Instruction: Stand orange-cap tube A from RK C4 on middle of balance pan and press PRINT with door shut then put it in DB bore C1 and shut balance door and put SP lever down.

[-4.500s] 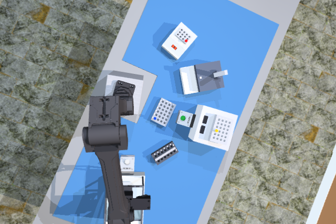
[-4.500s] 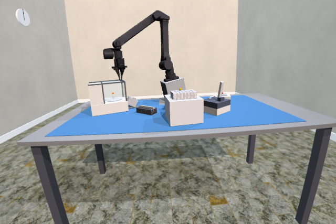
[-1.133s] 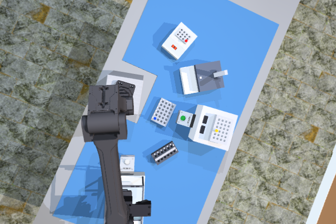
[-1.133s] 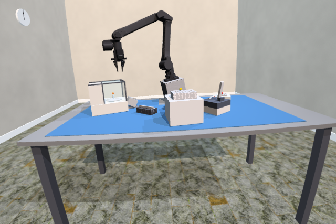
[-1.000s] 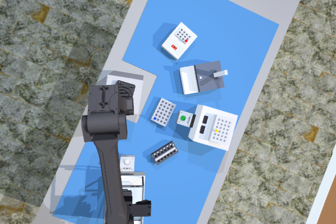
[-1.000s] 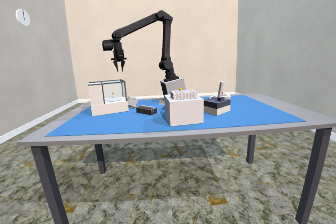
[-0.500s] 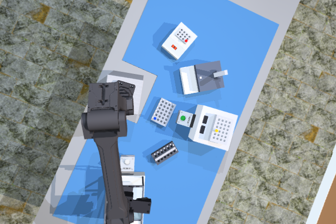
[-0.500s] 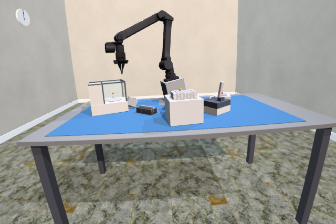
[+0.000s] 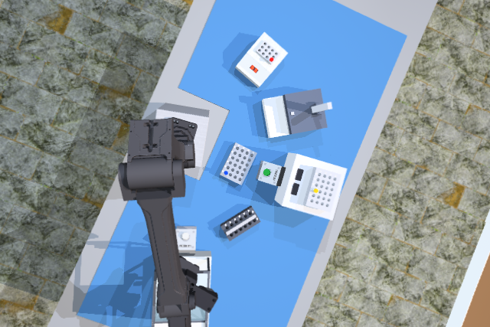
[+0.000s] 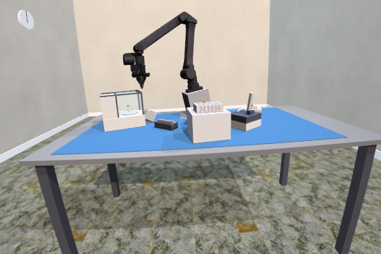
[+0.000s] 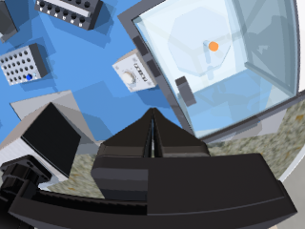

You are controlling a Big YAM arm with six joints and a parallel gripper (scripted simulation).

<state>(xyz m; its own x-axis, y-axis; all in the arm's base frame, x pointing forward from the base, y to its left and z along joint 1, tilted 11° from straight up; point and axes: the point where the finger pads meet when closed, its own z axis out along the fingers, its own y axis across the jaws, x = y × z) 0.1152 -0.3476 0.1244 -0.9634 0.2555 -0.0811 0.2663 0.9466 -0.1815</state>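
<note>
My hand is 160 mm above the white key, 50 mm to the right of it and 10 mm past it. From my hand the other things lie so: tube rack RK: 340 mm to the left, 220 mm below, 100 mm ahead; then balance door: 60 mm to the right, 20 mm below, 20 mm ahead; then black magnet block: 210 mm below, 160 mm ahead, 130 mm to the left.
</note>
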